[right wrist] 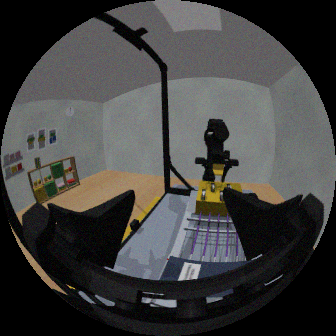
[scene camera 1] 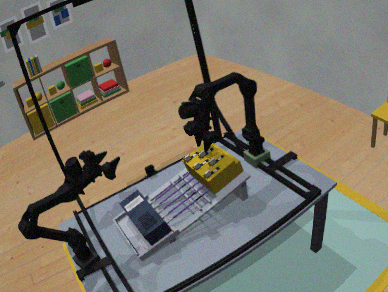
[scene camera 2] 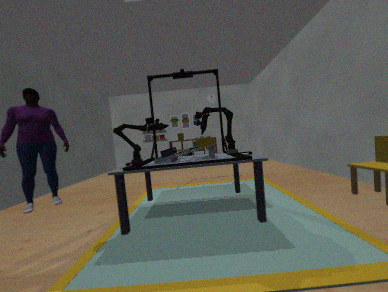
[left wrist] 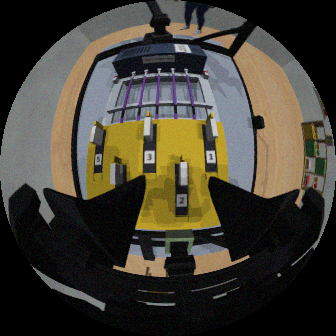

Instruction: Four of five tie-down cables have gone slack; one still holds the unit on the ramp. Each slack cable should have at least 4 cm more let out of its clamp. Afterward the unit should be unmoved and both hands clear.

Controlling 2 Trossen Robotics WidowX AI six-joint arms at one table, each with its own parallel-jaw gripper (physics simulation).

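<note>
A dark blue unit (scene camera 1: 145, 220) (left wrist: 160, 59) (right wrist: 172, 268) lies across the lower end of the pale ramp (scene camera 1: 127, 241). Purple cables (left wrist: 158, 95) run from it to the yellow clamp block (scene camera 1: 225, 179) (left wrist: 155, 212) (right wrist: 210, 207). Clamp labels 1, 2, 3 and 5 show in the left wrist view; the fourth clamp (left wrist: 119, 174) is partly hidden by a finger. My left gripper (scene camera 1: 206, 145) (left wrist: 177, 180) is open and empty above the block, with clamp 2's grey lever (left wrist: 183, 173) between its fingertips in the wrist view. My right gripper (scene camera 1: 113, 168) (right wrist: 179, 193) is open and empty, away from the block. Cable slack is unclear.
Black frame rails edge the table (scene camera 1: 270, 215), and a black upright post (scene camera 1: 197, 42) stands behind the block. A green mount (scene camera 1: 257, 156) sits at the left arm's base. A shelf unit (scene camera 1: 122, 70) stands by the wall. A person (scene camera 2: 35, 125) stands at the left of scene camera 2.
</note>
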